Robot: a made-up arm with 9 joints. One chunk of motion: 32 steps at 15 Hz.
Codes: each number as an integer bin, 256 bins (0 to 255) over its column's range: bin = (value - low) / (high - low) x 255, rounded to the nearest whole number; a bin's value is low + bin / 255 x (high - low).
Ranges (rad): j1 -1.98..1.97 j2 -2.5..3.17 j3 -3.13..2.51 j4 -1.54..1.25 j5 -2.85..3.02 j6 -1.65..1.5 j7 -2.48..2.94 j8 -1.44..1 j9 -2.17..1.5
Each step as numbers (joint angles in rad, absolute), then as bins.
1 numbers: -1.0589 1.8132 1.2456 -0.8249 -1.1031 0.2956 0.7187 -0.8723 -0.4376
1 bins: 59 194 198 65 76 158 150 59 120
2 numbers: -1.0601 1.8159 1.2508 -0.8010 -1.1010 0.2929 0.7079 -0.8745 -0.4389
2 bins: 59 194 198 68 76 157 150 59 120
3 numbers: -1.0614 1.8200 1.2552 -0.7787 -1.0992 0.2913 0.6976 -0.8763 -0.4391
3 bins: 59 194 198 70 76 157 149 59 120
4 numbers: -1.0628 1.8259 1.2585 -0.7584 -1.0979 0.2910 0.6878 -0.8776 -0.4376
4 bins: 59 195 198 71 76 157 149 59 120
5 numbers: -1.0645 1.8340 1.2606 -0.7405 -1.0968 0.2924 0.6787 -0.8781 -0.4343
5 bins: 59 195 199 73 76 157 149 59 121
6 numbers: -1.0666 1.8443 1.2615 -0.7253 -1.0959 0.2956 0.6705 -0.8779 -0.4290
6 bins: 59 195 199 74 76 158 148 59 121
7 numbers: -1.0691 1.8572 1.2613 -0.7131 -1.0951 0.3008 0.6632 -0.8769 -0.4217
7 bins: 59 196 199 76 76 158 148 59 121
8 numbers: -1.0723 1.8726 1.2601 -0.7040 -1.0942 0.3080 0.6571 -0.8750 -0.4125
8 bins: 59 197 198 76 76 159 148 59 122
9 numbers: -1.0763 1.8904 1.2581 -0.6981 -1.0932 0.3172 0.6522 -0.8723 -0.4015
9 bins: 58 197 198 77 76 159 147 59 123
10 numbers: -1.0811 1.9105 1.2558 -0.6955 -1.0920 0.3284 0.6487 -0.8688 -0.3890
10 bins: 58 198 198 77 76 160 147 60 124
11 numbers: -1.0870 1.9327 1.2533 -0.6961 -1.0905 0.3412 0.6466 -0.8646 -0.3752
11 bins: 58 199 198 77 76 161 147 60 125
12 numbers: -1.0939 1.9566 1.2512 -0.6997 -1.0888 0.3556 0.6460 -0.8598 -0.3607
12 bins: 57 200 198 77 77 162 147 61 126
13 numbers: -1.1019 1.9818 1.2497 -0.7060 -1.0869 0.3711 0.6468 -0.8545 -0.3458
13 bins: 57 202 198 76 77 164 147 61 127
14 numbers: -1.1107 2.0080 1.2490 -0.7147 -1.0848 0.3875 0.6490 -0.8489 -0.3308
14 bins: 56 203 198 75 77 165 147 62 128
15 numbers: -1.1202 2.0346 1.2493 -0.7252 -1.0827 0.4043 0.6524 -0.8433 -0.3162
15 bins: 56 204 198 74 77 166 147 62 129
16 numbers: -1.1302 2.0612 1.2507 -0.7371 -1.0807 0.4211 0.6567 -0.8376 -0.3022
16 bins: 55 205 198 73 77 168 148 63 130
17 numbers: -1.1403 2.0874 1.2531 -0.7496 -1.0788 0.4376 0.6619 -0.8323 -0.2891
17 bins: 54 206 198 72 77 169 148 64 131
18 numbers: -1.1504 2.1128 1.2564 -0.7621 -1.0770 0.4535 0.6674 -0.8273 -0.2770
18 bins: 54 207 198 71 77 170 148 64 132
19 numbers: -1.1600 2.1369 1.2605 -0.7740 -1.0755 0.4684 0.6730 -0.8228 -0.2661
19 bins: 53 209 199 70 77 171 148 65 132
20 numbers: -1.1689 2.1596 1.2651 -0.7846 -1.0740 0.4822 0.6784 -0.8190 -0.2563
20 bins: 52 210 199 69 77 173 149 65 133
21 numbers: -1.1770 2.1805 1.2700 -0.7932 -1.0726 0.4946 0.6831 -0.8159 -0.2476
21 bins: 52 210 199 68 77 174 149 65 134
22 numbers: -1.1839 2.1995 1.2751 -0.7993 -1.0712 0.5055 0.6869 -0.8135 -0.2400
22 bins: 51 211 199 68 77 174 149 65 134
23 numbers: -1.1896 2.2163 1.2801 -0.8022 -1.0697 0.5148 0.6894 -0.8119 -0.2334
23 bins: 51 212 199 67 77 175 149 66 135
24 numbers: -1.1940 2.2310 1.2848 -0.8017 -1.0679 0.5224 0.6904 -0.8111 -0.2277
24 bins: 51 213 200 67 77 176 149 66 135
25 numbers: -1.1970 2.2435 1.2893 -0.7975 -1.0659 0.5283 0.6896 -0.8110 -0.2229
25 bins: 51 213 200 68 78 176 149 66 135
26 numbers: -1.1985 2.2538 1.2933 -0.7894 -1.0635 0.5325 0.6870 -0.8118 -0.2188
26 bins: 50 214 200 69 78 177 149 66 136
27 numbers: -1.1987 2.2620 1.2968 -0.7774 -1.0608 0.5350 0.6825 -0.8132 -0.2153
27 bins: 50 214 200 70 78 177 149 66 136
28 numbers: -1.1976 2.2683 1.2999 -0.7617 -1.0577 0.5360 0.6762 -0.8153 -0.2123
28 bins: 51 214 200 71 78 177 148 65 136
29 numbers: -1.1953 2.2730 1.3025 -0.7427 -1.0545 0.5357 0.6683 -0.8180 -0.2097
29 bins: 51 215 200 73 78 177 148 65 136
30 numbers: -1.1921 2.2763 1.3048 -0.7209 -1.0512 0.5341 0.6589 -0.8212 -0.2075
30 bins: 51 215 201 75 78 177 148 65 136
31 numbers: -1.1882 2.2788 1.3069 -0.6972 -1.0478 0.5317 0.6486 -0.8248 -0.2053
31 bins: 51 215 201 77 78 177 147 64 137
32 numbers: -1.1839 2.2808 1.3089 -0.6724 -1.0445 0.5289 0.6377 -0.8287 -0.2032
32 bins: 51 215 201 79 78 176 147 64 137
